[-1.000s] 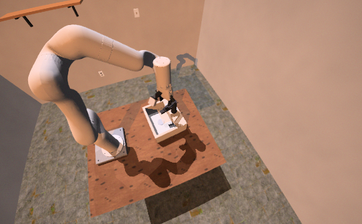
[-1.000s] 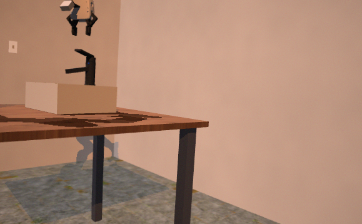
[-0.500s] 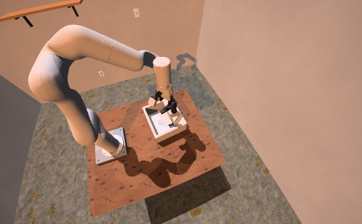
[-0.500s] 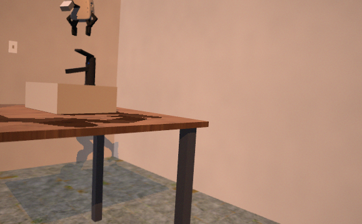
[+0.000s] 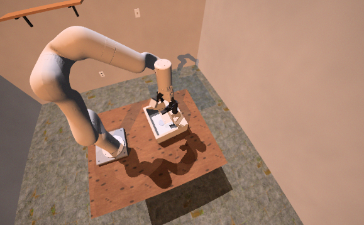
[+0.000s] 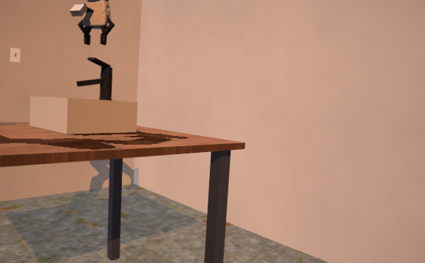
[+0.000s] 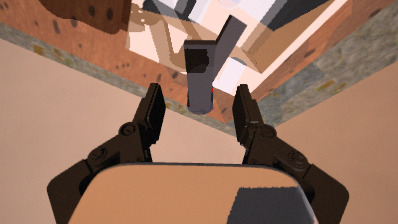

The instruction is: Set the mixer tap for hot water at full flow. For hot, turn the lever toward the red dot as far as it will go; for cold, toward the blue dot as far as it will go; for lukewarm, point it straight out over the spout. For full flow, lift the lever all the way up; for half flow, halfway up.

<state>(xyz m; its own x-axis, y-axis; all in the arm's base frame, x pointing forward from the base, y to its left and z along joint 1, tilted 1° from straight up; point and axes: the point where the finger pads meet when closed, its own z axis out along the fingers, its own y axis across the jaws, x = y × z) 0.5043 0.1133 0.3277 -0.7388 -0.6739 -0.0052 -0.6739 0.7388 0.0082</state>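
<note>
The lever is 3 cm ahead of my hand, 3 cm to the left of it and 8 cm below it. The rest, counted from my hand: sink basin: 4 cm behind, 3 cm to the left, 32 cm below.
</note>
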